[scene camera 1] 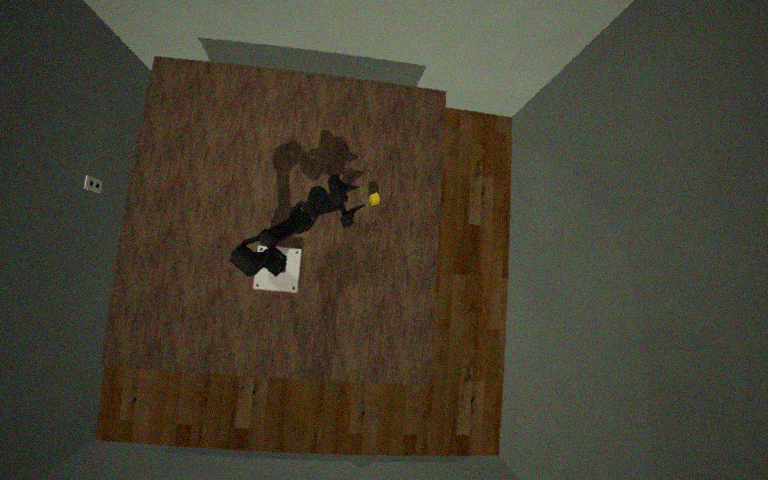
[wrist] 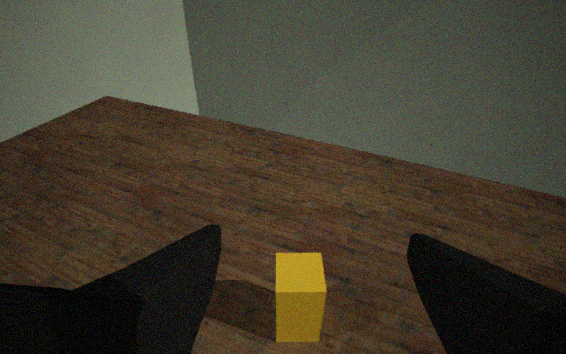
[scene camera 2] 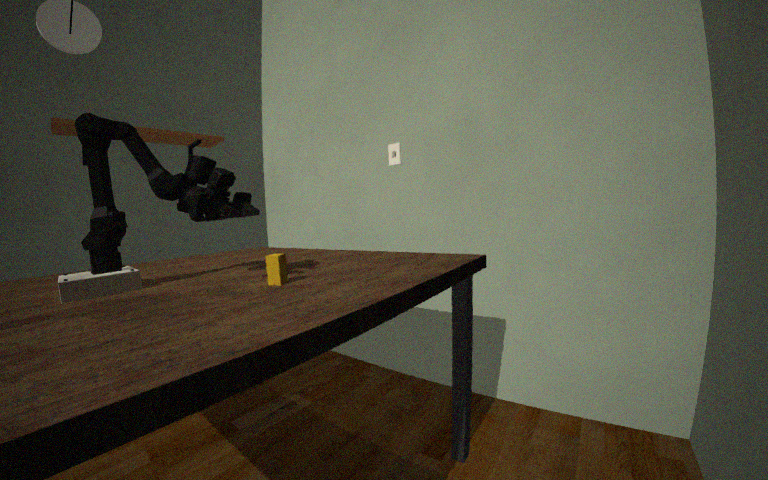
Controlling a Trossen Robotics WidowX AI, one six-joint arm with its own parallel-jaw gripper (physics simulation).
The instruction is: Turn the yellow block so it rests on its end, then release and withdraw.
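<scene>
The yellow block [scene camera 1: 374,199] [scene camera 2: 275,269] [wrist: 299,295] stands upright on its small end on the wooden table [scene camera 1: 226,124] [scene camera 2: 169,333] [wrist: 250,175]. It is taller than it is wide, and its top face shows in the wrist view. My gripper [scene camera 1: 361,196] [wrist: 315,241] is open and empty. It is raised well above the table, back from the block on the arm base's side, and touches nothing. In scene camera 2 the gripper [scene camera 2: 256,210] is up and to the left of the block. In the wrist view the block shows between the two dark fingers, farther away and below them.
The arm's white base plate [scene camera 1: 289,277] [scene camera 2: 100,284] is on the table. The table's far edges and corner show in the wrist view. A wooden shelf [scene camera 2: 169,136] is on the wall behind the arm. A round pale lamp [scene camera 2: 67,33] is high at the left.
</scene>
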